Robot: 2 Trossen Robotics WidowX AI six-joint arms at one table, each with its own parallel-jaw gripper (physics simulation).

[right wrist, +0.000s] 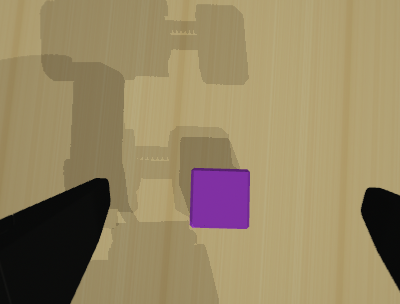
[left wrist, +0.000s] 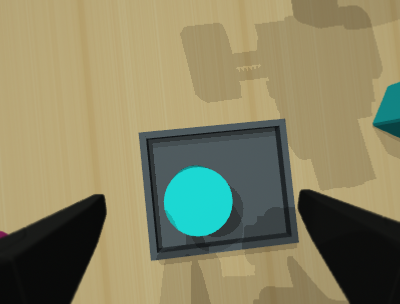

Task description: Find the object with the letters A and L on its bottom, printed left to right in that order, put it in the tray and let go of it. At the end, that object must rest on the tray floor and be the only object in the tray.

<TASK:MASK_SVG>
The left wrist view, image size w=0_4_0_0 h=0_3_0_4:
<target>my left gripper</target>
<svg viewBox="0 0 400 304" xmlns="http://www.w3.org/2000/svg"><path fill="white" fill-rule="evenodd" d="M103 194L89 196L0 238L0 304L72 303L97 247L107 215L106 201ZM300 190L298 199L300 216L313 243L349 304L400 304L400 222L310 189Z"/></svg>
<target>cyan cylinder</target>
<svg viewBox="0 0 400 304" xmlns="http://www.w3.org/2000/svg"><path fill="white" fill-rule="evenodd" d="M192 165L180 170L170 181L164 195L164 209L170 223L180 232L190 236L206 236L216 232L226 223L231 214L233 198L228 183L220 174L204 166Z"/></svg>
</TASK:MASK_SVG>
